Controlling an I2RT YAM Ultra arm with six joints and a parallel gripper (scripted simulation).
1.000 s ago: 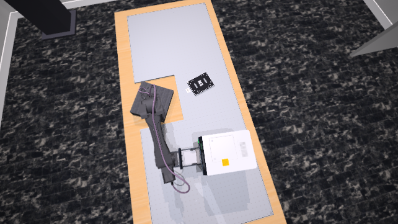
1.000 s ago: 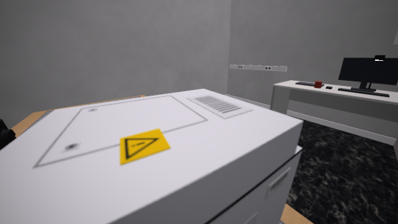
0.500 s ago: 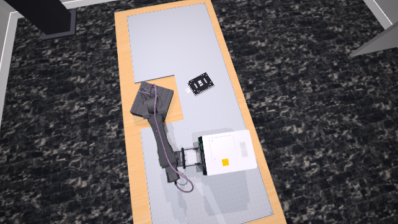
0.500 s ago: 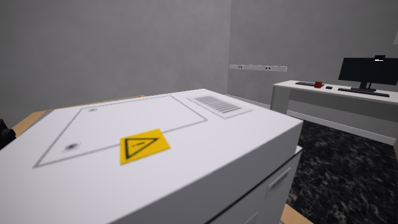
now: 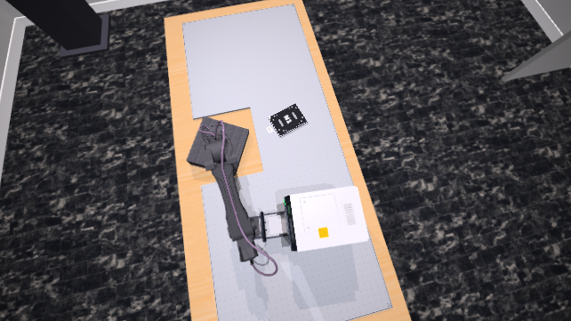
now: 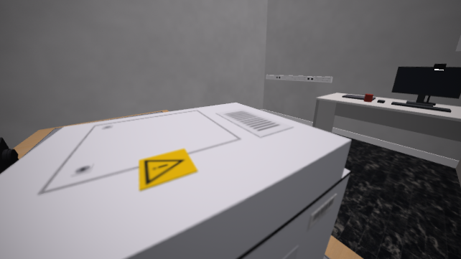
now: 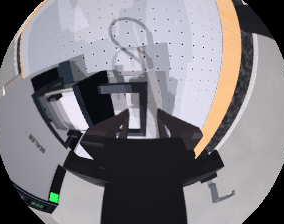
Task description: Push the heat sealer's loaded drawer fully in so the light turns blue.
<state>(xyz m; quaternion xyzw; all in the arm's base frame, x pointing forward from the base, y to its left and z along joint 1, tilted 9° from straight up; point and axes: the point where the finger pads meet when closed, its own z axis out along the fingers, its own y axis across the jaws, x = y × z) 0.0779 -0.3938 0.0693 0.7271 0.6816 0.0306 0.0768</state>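
My gripper is now 120 mm short of the sealer drawer, 10 mm to the left of it and 10 mm above it.
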